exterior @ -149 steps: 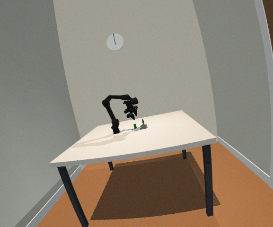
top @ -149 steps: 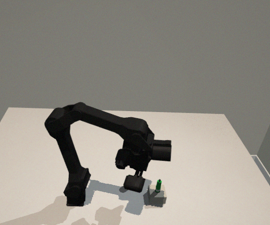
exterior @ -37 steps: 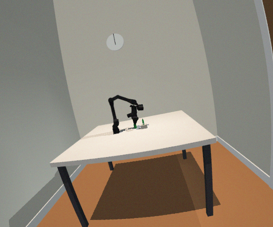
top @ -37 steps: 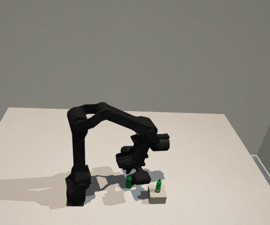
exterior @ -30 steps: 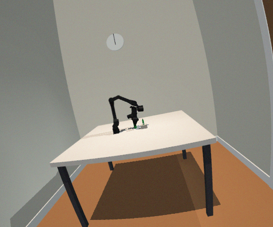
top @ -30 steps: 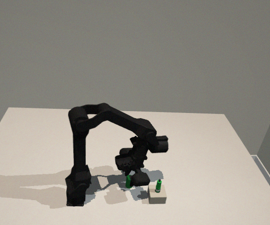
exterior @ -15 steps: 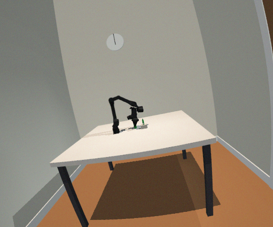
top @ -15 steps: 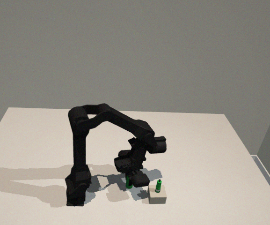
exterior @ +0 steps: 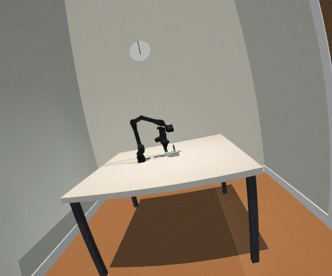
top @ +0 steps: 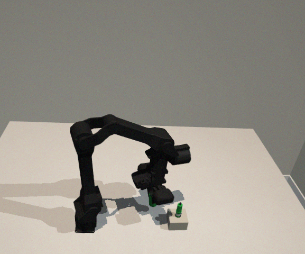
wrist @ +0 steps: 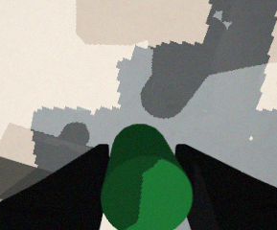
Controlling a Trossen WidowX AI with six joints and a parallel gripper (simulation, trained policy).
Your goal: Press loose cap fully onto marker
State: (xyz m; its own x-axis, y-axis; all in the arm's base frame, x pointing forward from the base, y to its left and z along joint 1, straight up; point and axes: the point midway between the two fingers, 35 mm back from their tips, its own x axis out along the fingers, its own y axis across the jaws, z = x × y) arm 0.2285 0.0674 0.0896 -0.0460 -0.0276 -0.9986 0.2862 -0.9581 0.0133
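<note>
My gripper tip is now 90 mm short of the pale holder block, 60 mm to the left of it and 40 mm above it. Round my gripper tip: green cap: right at my gripper tip.
</note>
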